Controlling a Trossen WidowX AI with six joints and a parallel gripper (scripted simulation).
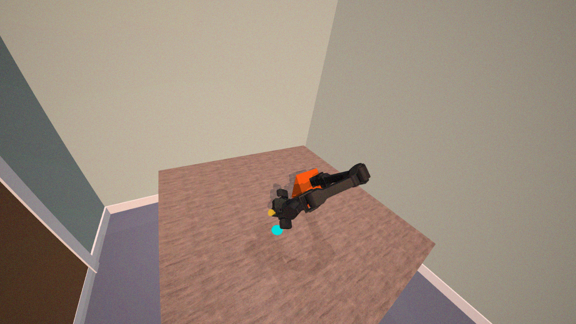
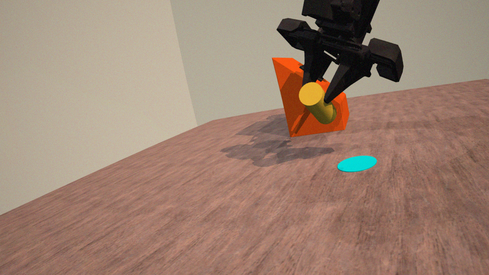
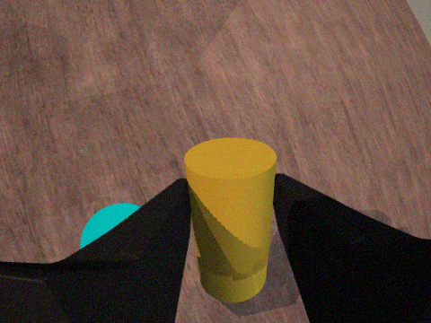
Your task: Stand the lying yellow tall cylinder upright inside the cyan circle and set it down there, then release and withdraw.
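Now: gripper tip 100 mm above the cyan circle, 40 mm to the right of it and 10 mm past it. Round my gripper tip: yellow cylinder (20 mm behind, 10 mm below).
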